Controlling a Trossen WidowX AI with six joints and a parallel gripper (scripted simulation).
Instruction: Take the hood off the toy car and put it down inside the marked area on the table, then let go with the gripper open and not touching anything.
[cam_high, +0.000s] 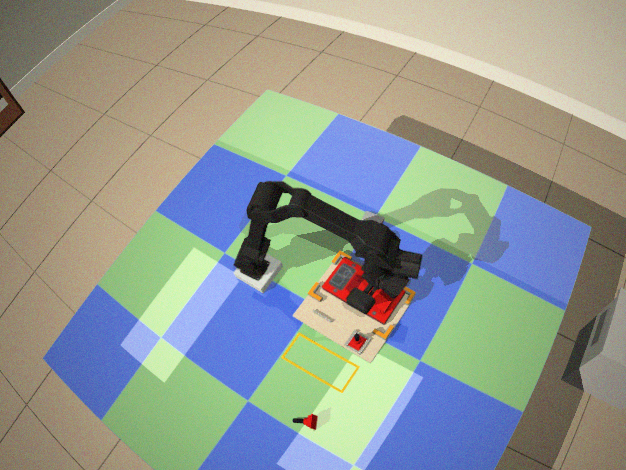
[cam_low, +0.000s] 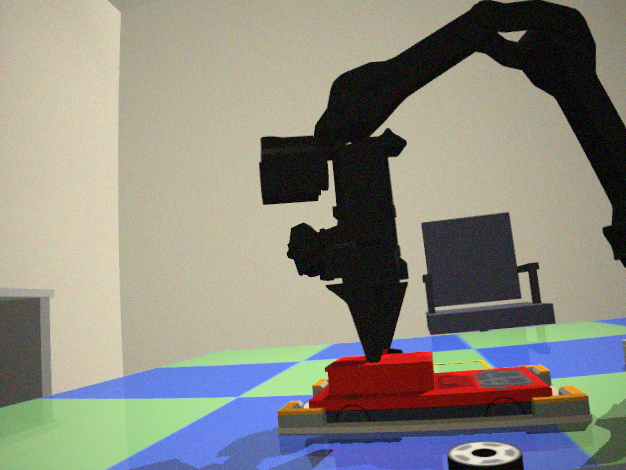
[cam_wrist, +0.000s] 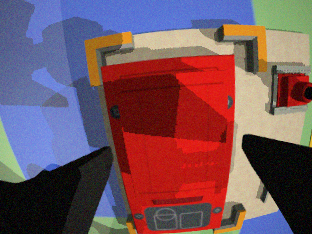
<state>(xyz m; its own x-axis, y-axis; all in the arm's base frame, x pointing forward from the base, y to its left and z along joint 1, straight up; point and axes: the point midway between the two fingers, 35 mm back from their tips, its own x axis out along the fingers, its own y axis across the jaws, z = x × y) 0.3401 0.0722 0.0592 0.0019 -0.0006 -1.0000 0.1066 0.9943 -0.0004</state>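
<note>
The red hood is 1 cm below my gripper tip. Also, from my gripper tip: black peg: 13 cm to the right, 2 cm below, 1 cm ahead; then black-and-white wheel: 18 cm to the left, 6 cm behind, 4 cm below; then beige base plate: 4 cm below, 4 cm behind, 3 cm to the right.
</note>
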